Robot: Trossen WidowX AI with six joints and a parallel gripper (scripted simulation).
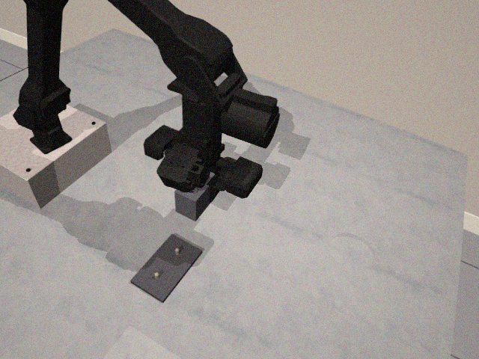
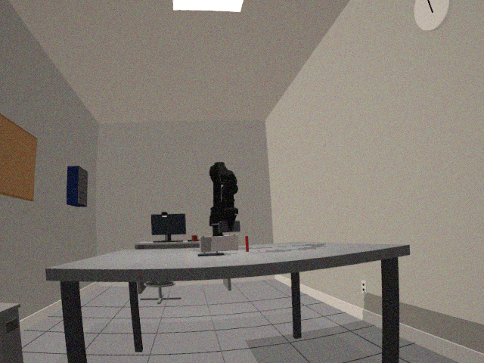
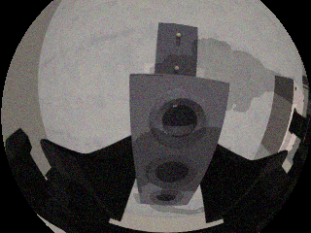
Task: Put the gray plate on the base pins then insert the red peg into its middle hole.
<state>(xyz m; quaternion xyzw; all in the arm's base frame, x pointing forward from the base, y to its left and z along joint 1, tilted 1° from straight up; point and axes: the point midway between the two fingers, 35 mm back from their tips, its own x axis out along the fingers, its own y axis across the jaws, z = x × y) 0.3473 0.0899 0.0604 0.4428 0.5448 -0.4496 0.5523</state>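
Now: gripper tip 15 cm past the red peg, 8 cm to the right of it and 7 cm above it. Also, from my gripper tip: gray plate 3 cm above.
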